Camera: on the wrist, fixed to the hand. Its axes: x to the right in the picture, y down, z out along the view.
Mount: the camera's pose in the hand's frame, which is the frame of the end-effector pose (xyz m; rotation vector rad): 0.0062 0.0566 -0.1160 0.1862 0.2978 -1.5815
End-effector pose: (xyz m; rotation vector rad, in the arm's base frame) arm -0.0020 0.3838 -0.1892 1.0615 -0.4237 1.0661
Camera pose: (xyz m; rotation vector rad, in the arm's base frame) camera -0.0699 0.4915 -0.2111 0.9813 0.7277 -0.1943
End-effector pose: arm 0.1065 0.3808 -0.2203 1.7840 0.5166 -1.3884
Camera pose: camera 0.2204 0.4375 -0.1978 -1.2540 -1.8101 1.6347
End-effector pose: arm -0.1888 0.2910 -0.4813 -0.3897 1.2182 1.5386
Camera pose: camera -0.2797 0.2029 -0.5074 -1.1183 0.7862 0.0000
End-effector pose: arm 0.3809 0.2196 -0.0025 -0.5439 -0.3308 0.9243
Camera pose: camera 0.4040 0.2173 -0.1296 -0.1120 -0.2888 -0.6494
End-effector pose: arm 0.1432 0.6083 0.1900 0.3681 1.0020 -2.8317
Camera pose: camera 0.1698 0.6375 0.0670 0.0468 -0.5482 1.5661
